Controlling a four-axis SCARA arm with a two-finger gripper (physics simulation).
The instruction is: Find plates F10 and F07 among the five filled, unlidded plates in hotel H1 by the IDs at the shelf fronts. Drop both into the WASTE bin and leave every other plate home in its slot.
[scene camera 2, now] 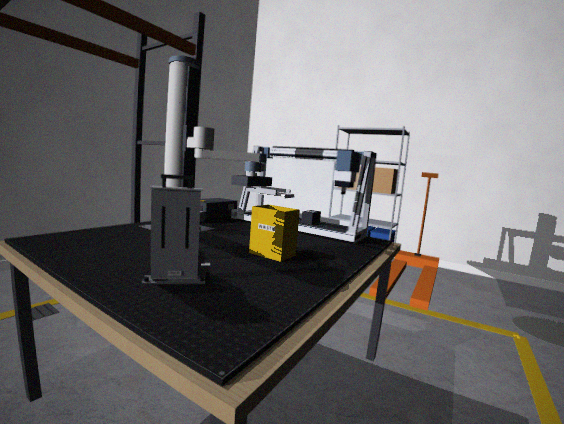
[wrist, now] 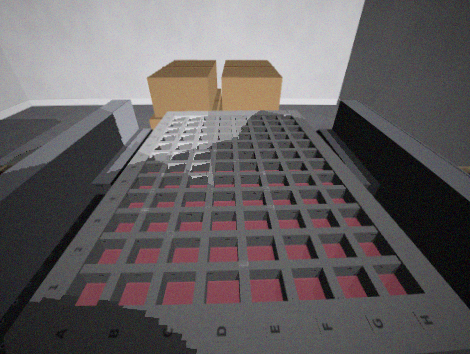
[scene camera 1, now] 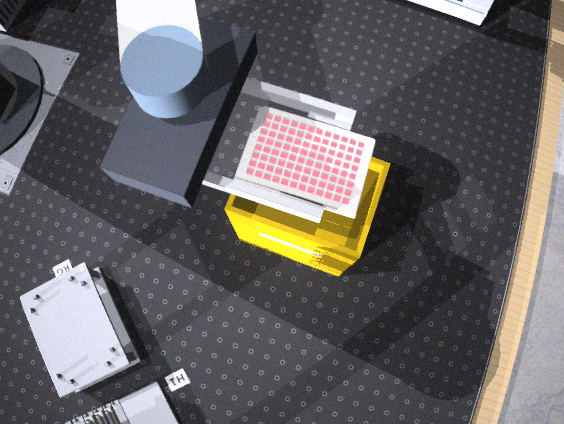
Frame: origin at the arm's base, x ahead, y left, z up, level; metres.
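Where they show: gripper, fingertip midpoint: (scene camera 2: 283, 192) (wrist: 235, 119) (scene camera 1: 338, 165).
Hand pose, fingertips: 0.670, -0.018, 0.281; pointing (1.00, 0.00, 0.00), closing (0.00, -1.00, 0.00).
After its pixels a point has its place, as x, y, z.
My gripper (scene camera 1: 337, 168) @(0.670, -0.018, 0.281) (scene camera 2: 280, 192) @(0.670, -0.018, 0.281) (wrist: 235, 119) @(0.670, -0.018, 0.281) is shut on a white, unlidded plate (scene camera 1: 305, 160) @(0.637, -0.022, 0.277) (wrist: 242, 265) @(0.592, -0.020, 0.278) with pink-filled wells. The plate is level, above the yellow WASTE bin (scene camera 1: 250, 235) @(0.588, -0.084, 0.096) (scene camera 2: 260, 242) @(0.620, -0.084, 0.070) and apart from it, overhanging the bin's far side and left end in scene camera 1. The bin's visible inside is bare; part is hidden under the plate. The held plate's ID does not show. Part of hotel H1 (scene camera 1: 150, 402) @(0.521, -0.365, 0.021) shows at the bottom of scene camera 1. A grey tower (scene camera 2: 175, 230) @(0.590, -0.492, 0.170) in scene camera 2 looks like its back; its plates and IDs are hidden.
A light grey stand (scene camera 1: 75, 330) @(0.391, -0.298, 0.073) labelled RG is left of H1. The arm's column (scene camera 2: 175, 120) @(0.035, -0.066, 0.576) rises behind the tower. A gantry frame (scene camera 2: 366, 200) @(0.849, 0.603, 0.239) stands beyond the bin. The wooden table edge (scene camera 1: 517, 240) @(0.998, 0.063, 0.013) (scene camera 2: 300, 320) @(1.000, -0.438, 0.006) runs along the right. Cardboard boxes (wrist: 182, 95) appear in the background.
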